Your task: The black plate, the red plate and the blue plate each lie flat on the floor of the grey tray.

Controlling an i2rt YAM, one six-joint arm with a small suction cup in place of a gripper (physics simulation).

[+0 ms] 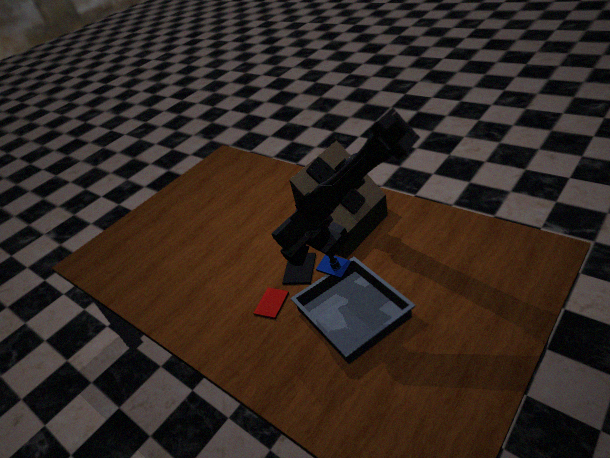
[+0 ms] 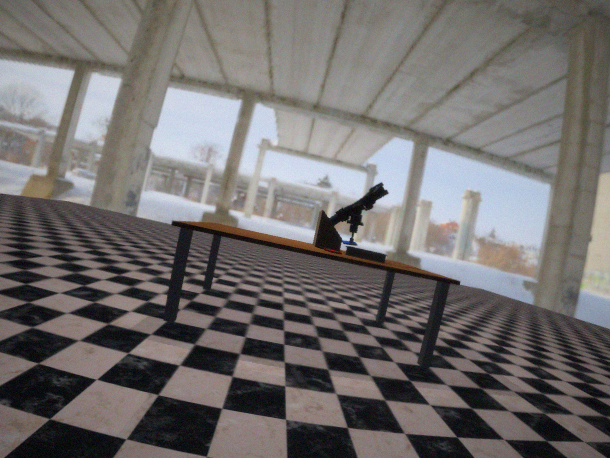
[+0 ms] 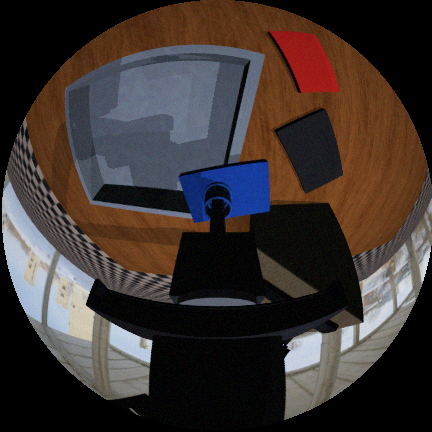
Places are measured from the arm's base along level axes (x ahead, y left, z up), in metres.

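Where they show: hand at its tool point: point(image 1: 337, 268) point(image 2: 350, 244) point(image 3: 217, 190); arm's base at its link origin: point(image 2: 329, 223).
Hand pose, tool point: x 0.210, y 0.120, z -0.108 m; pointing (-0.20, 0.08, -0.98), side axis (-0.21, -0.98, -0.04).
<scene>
Each offset is from my tool point to the top centre of the thing. Level surfaces: height alone.
My suction cup point(image 1: 336, 262) point(image 3: 217, 198) sits on the blue plate @(0.011 m right, 0.000 m ahead, 0.019 m up) point(image 1: 327, 266) point(image 3: 245, 185) point(image 2: 349, 242) and holds it in the air over the near corner of the grey tray @(0.085 m left, 0.076 m ahead, 0.016 m down) point(image 1: 387, 291) point(image 3: 252, 100) point(image 2: 365, 253). The tray holds no plates. The black plate @(0.146 m right, 0.003 m ahead, 0.057 m down) point(image 1: 299, 269) point(image 3: 310, 149) lies flat on the table beside the tray. The red plate @(0.141 m right, 0.152 m ahead, 0.056 m down) point(image 1: 271, 302) point(image 3: 306, 60) lies flat on the table a little farther from the arm.
The wooden table @(0.066 m down) point(image 1: 197, 236) point(image 2: 246, 233) carries the arm's tan base block point(image 1: 364, 202) point(image 2: 325, 233) point(image 3: 322, 250) just behind the plates. A checkered floor surrounds the table.
</scene>
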